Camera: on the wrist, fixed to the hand. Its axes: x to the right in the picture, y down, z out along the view.
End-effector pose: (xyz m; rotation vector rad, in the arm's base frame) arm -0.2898 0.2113 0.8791 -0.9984 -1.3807 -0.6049
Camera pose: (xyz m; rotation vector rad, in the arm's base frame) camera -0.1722 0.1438 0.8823 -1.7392 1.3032 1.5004
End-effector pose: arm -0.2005 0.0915 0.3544 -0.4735 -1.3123 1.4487
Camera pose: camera -0.1329 0.1632 0.2613 1.4258 -0.3912 -1.1106
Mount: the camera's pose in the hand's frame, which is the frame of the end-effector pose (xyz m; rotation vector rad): 0.0065 0.0660 -0.1183 0.2588 -0.1185 -3.1256
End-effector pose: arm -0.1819 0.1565 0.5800 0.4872 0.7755 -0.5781
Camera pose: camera -0.1955 0.2745 0.5145 0.8238 -0.4736 2.3970
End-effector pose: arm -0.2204 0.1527 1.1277 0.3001 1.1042 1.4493
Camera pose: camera -0.3509 0.1183 1.1142 -0.9186 0.3631 -1.4738
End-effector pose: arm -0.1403 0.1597 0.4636 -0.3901 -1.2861 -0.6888
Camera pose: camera -0.0083 0.1334 0.4466 -1.6558 0.6065 1.7653
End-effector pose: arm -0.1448 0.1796 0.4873 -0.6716 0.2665 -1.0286
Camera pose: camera -0.1549 0.1505 0.3552 0.1883 0.9478 1.9922
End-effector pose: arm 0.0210 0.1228 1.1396 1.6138 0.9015 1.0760
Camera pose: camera -0.0836 0.1479 1.2222 -0.7864 1.7149 -1.3497
